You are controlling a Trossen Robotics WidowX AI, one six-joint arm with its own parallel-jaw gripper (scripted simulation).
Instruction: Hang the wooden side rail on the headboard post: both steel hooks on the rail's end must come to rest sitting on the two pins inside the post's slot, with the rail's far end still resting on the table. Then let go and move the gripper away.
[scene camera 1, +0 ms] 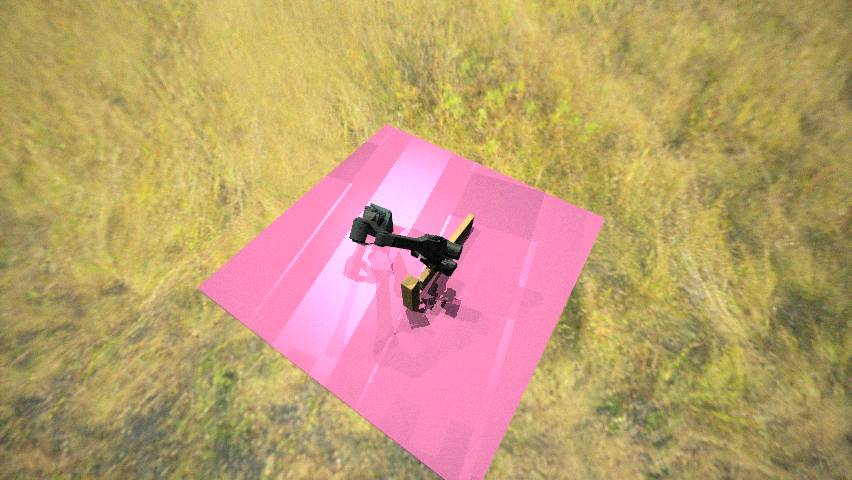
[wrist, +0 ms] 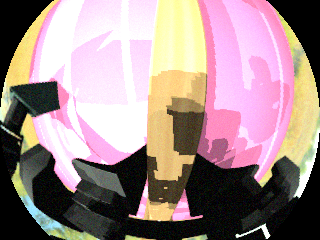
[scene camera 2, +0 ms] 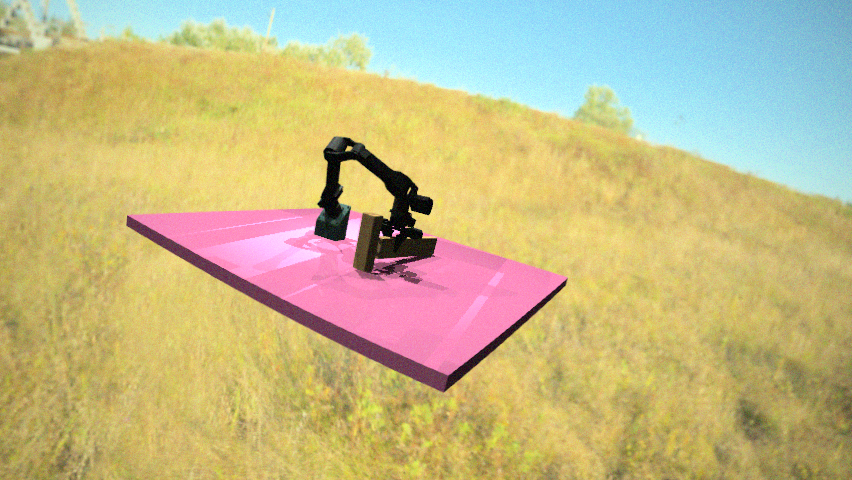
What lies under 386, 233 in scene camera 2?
My gripper.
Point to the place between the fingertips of my gripper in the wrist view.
166, 145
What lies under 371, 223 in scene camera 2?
A headboard post.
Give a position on a rail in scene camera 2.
426, 245
